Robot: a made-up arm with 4 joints.
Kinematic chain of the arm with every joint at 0, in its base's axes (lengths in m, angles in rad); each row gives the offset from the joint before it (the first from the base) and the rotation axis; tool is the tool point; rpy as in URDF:
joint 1: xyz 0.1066 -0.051 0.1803 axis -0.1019 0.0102 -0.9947
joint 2: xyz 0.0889 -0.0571 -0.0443 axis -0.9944 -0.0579 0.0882
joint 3: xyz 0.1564 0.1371 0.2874 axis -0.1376 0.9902 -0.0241
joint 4: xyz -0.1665 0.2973 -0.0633 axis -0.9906 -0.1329 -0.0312
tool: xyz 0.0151 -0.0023 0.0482 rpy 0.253 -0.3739 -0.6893
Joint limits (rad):
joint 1: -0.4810..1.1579
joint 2: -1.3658..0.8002
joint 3: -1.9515..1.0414
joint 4: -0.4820..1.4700
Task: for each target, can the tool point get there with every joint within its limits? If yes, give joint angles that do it. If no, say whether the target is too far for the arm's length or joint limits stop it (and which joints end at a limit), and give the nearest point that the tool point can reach.
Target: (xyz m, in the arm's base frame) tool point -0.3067 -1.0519 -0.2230
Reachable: no: too far | nearest point 0.0300 -0.3899 0.6398 | short by 1.138 m
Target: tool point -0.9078 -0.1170 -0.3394
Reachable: no: too far | nearest point -0.0694 0.3870 -0.0090 | short by 1.033 m
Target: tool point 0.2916 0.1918 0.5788
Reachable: yes | joints -0.2836 -0.7151 -1.5134 0.8553
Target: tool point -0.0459 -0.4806 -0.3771
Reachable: no: joint limits stop it (at a limit: joint 1, joint 2, joint 4) | nearest point 0.5010 -0.0865 -0.0727 | short by 0.740 m
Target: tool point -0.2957 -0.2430 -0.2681
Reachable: no: joint limits stop it (at a limit: joint 1, joint 2, joint 4) | nearest point -0.0357 0.3730 -0.0425 | short by 0.706 m
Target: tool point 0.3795 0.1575 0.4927
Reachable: yes | joints 0.1140 -0.5177 -1.6540 -0.1958
